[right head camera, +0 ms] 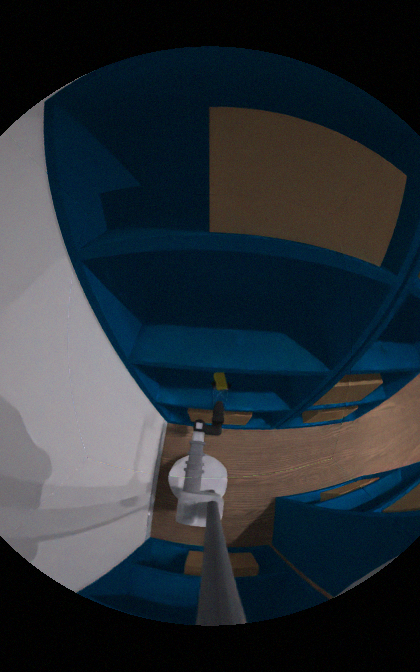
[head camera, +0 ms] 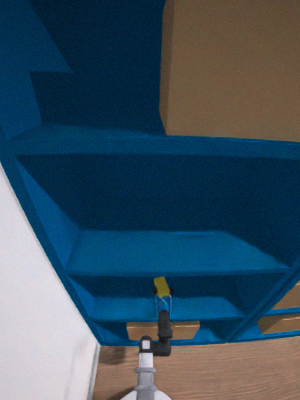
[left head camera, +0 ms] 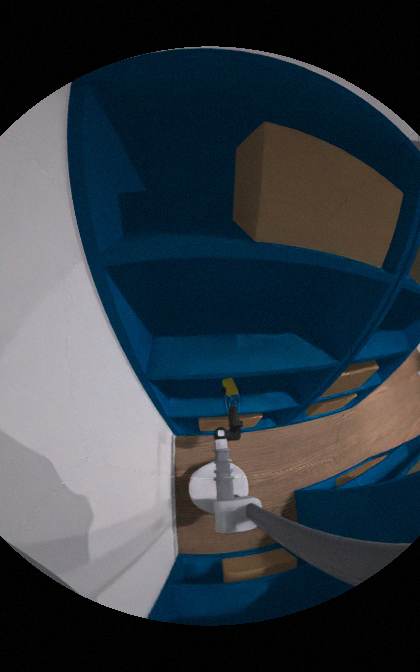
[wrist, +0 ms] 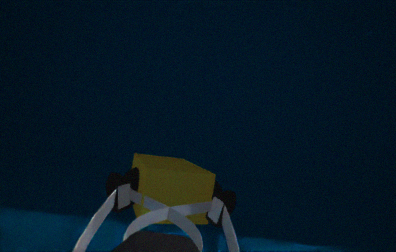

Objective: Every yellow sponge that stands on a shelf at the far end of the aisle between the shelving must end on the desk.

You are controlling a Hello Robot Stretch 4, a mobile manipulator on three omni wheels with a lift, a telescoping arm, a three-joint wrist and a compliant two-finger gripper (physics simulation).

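Places are measured from the robot's base along level axes (x ahead, y left, z up), in centimetres.
Pixels of known places: gripper, between the fingertips: [head camera: 162, 286] [wrist: 173, 187].
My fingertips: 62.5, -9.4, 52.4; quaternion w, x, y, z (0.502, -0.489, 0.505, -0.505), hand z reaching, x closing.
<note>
Ahead of a thing's pixels: the offset from my fingertips to its top centre, as dx, dy, dz. "*": to the spot under its first point.
A yellow sponge {-0.2, +0.8, +2.6} [head camera: 161, 285] [left head camera: 230, 385] [right head camera: 220, 380] [wrist: 177, 187] is upright in a lower bay of the blue shelving [head camera: 150, 146] [left head camera: 200, 254] [right head camera: 200, 241]. My gripper [head camera: 163, 291] [left head camera: 231, 391] [right head camera: 220, 386] [wrist: 173, 187] reaches into that bay from the front. Its two dark fingertips press against the left and right sides of the sponge, so it is shut on the sponge. The lower part of the sponge is partly hidden by the crossing finger strips in the wrist view, and whether it touches the shelf board cannot be told. The desk does not show.
A large brown box {* -15.5, -5.9, +101.8} [head camera: 235, 70] [left head camera: 320, 200] [right head camera: 300, 175] stands on a higher shelf. A smaller box [head camera: 135, 331] lies below the gripper. A white wall [head camera: 35, 280] [left head camera: 125, 425] is close on the left. More blue shelving [left head camera: 350, 515] [right head camera: 330, 530] stands behind, across the wooden floor [left head camera: 300, 455].
</note>
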